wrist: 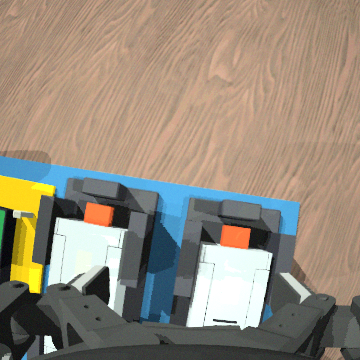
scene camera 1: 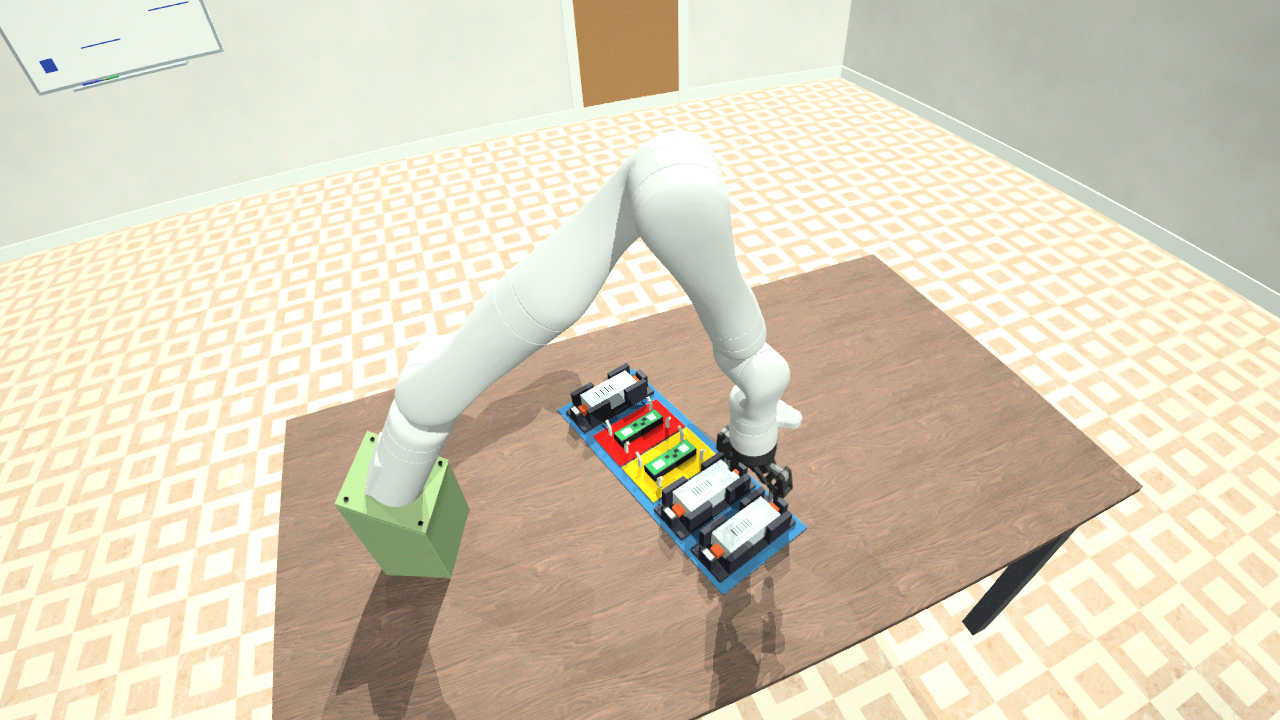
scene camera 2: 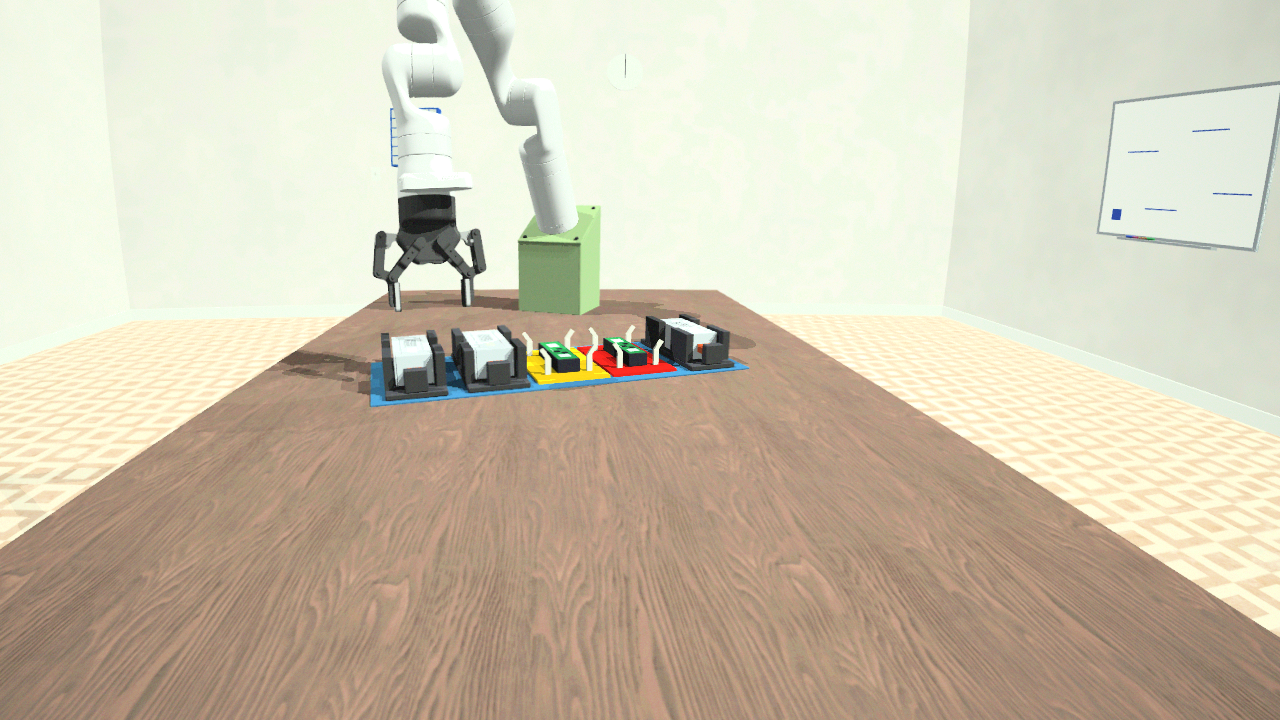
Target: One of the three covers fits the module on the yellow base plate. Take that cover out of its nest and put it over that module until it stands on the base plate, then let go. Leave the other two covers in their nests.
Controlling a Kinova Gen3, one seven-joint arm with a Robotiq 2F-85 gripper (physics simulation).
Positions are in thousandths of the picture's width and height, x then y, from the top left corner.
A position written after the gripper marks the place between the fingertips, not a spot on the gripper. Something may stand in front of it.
Observation:
In view: the gripper (scene camera 2: 338, 430), an end cover (scene camera 1: 586, 728), a yellow base plate (scene camera 1: 540, 649), a blue board (scene camera 2: 355, 524) and a red base plate (scene camera 1: 517, 601).
The end cover is seen too in the wrist view (wrist: 665, 771) and in scene camera 2 (scene camera 2: 319, 488). The gripper is seen too in the wrist view (wrist: 529, 804) and in scene camera 1 (scene camera 1: 589, 670). The red base plate shows as well in scene camera 2 (scene camera 2: 474, 502).

